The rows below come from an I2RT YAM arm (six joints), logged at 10 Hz.
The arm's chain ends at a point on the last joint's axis. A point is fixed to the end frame.
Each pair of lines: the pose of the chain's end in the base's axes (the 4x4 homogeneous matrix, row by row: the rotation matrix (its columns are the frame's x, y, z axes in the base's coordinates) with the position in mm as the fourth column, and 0 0 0 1 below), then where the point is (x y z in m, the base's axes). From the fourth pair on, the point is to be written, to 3 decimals.
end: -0.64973 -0.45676 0.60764 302.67; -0.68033 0.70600 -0.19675 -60.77; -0.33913 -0.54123 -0.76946 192.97; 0 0 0 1
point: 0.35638 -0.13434 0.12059
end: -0.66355 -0.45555 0.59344 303.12; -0.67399 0.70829 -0.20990 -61.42; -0.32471 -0.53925 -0.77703 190.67; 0 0 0 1
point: 0.35477 -0.13617 0.11801
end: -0.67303 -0.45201 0.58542 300.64; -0.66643 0.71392 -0.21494 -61.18; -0.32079 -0.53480 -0.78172 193.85; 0 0 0 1
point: 0.35096 -0.13636 0.12070
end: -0.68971 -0.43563 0.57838 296.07; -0.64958 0.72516 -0.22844 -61.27; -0.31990 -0.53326 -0.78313 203.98; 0 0 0 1
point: 0.344 -0.138 0.131
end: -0.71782 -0.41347 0.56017 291.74; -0.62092 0.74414 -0.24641 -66.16; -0.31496 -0.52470 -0.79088 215.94; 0 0 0 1
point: 0.336 -0.144 0.142
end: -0.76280 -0.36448 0.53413 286.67; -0.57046 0.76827 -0.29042 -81.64; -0.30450 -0.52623 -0.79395 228.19; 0 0 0 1
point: 0.325 -0.163 0.154
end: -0.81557 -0.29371 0.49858 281.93; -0.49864 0.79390 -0.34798 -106.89; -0.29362 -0.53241 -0.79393 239.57; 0 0 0 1
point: 0.312 -0.192 0.166
